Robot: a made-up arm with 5 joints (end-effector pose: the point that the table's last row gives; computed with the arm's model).
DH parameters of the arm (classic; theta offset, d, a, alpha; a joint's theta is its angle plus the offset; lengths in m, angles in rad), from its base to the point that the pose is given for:
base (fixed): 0 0 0.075 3.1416
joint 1: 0 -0.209 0.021 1.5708
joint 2: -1.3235 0 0.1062 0
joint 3: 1.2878 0 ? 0
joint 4: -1.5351 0.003 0 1.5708
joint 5: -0.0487 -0.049 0 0
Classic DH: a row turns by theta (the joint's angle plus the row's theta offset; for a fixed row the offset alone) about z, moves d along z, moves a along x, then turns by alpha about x.
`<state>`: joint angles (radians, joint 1 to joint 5).
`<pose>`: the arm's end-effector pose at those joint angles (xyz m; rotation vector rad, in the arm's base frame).
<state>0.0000 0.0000 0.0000 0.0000 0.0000</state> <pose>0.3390 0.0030 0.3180 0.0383 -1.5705 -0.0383</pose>
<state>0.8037 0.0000 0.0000 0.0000 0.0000</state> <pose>0.2604 -0.1880 0.3180 -0.5936 -1.4970 -0.6657</pose>
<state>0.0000 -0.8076 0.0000 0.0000 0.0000</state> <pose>0.1852 0.0030 0.4599 0.0579 -2.3778 -0.0232</pose>
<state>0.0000 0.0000 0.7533 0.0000 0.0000</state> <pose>0.2844 0.0030 0.1679 0.0199 -0.8173 -0.0460</pose>
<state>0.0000 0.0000 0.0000 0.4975 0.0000</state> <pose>0.3330 0.0030 0.2946 0.0261 -1.0731 -0.0439</pose>
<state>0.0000 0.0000 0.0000 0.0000 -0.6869</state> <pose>0.3390 0.0030 0.3180 0.5754 -1.4931 -0.5754</pose>
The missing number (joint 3, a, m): 0.1681
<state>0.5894 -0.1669 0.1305 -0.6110 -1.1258</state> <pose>0.2731 -0.1288 0.3565 0.6912 -2.2949 -0.9206</pose>
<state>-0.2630 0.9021 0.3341 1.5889 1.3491</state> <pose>0.2019 0.0373 0.0805 0.6816 1.1939 1.3363</pose>
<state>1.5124 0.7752 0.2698 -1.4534 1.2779</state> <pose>0.0924 -0.2455 0.1415 -1.9443 -0.3941 -0.1839</pose>
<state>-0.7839 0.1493 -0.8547 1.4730 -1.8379</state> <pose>0.2296 0.1584 0.3864 0.8201 -0.1968 -1.0403</pose>
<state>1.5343 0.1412 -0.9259 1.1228 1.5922</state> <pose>0.0861 -0.2218 0.4140 -1.2321 -0.0393 0.0080</pose>
